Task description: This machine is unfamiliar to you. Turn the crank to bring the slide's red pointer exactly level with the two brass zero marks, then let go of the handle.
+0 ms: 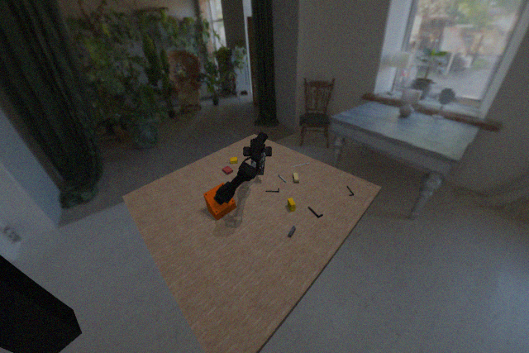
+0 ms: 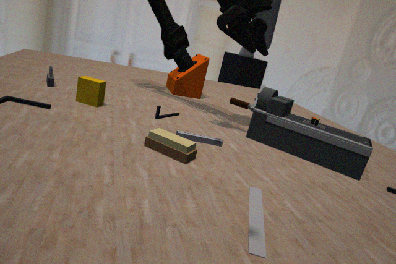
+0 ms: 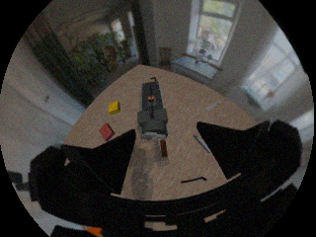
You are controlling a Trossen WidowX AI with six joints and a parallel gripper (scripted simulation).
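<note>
My gripper tip is now 130 mm above the brown crank handle, 20 mm past it and 10 mm to the left of it. Round my gripper tip: red pointer 120 mm below, 120 mm ahead, 110 mm to the left; then tan-and-brown block 230 mm to the right, 180 mm below, 120 mm ahead; then grey bar 190 mm below, 150 mm to the right, 60 mm ahead.
</note>
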